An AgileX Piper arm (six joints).
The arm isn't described. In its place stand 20 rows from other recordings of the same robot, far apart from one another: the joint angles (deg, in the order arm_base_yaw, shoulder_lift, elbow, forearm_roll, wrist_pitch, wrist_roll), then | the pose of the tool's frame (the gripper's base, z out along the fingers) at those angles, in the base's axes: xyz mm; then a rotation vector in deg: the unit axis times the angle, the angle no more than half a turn.
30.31, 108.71, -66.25, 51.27, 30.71, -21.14 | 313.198 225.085 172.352 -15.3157 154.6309 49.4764
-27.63, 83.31, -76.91, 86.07, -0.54, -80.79 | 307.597 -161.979 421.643 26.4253 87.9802 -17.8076
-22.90, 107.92, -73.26, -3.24, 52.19, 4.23 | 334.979 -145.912 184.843 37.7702 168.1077 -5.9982
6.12, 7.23, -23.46, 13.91, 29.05, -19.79 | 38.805 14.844 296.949 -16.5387 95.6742 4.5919
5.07, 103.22, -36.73, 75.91, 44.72, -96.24 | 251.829 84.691 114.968 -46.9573 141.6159 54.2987
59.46, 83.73, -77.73, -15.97, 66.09, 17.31 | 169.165 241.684 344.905 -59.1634 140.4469 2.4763
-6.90, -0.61, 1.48, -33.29, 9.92, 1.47 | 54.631 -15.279 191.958 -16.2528 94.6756 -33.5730
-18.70, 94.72, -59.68, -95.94, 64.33, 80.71 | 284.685 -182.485 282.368 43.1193 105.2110 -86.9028
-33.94, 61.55, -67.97, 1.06, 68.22, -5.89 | 159.063 -105.163 384.741 35.9528 143.3995 -13.6742
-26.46, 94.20, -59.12, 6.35, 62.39, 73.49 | 257.784 -118.339 204.659 -137.2879 -109.1708 -6.3033
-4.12, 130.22, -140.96, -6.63, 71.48, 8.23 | 496.293 -45.737 328.206 15.4271 144.5780 -7.1976
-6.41, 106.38, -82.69, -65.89, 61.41, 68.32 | 381.451 -116.246 278.632 50.3496 120.0982 -58.7797
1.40, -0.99, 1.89, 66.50, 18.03, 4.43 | 51.978 27.108 191.550 44.9806 90.4569 66.8304
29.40, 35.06, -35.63, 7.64, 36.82, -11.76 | 97.680 63.362 316.302 -39.3048 115.4009 18.9572
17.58, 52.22, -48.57, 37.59, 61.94, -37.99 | 130.074 92.597 335.120 -55.1241 128.9992 40.6084
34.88, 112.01, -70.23, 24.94, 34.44, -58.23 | 305.716 239.565 155.494 -95.5700 125.1383 18.4278
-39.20, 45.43, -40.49, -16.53, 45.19, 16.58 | 100.175 -105.404 311.684 56.4816 124.1315 -30.4211
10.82, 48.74, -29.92, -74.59, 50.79, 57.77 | 153.135 -39.938 290.251 8.6454 116.1169 -49.5044
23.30, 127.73, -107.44, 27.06, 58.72, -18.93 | 425.328 221.697 198.519 -43.4528 155.3395 36.6711
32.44, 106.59, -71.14, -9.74, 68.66, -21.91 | 287.163 165.530 185.683 83.7977 -149.2470 14.3470
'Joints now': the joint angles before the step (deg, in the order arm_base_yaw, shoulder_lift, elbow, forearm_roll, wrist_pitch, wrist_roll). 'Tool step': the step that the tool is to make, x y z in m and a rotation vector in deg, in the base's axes. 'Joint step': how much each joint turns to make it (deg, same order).
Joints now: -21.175 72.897 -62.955 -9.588 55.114 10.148
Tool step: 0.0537 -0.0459 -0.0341 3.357 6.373 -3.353
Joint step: -4.488 16.175 -9.189 1.221 0.007 -1.478
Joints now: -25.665 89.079 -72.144 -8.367 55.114 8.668
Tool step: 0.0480 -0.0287 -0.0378 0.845 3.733 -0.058
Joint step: -0.629 13.369 -8.690 -0.856 -0.993 -0.230
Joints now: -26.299 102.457 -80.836 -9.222 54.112 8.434
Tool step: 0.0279 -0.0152 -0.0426 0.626 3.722 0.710
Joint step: 0.003 9.407 -4.388 -1.209 -1.437 -0.084
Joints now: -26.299 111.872 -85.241 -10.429 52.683 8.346
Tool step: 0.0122 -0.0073 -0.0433 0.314 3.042 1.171
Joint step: 0.001 6.494 -0.483 -1.458 -3.205 0.002
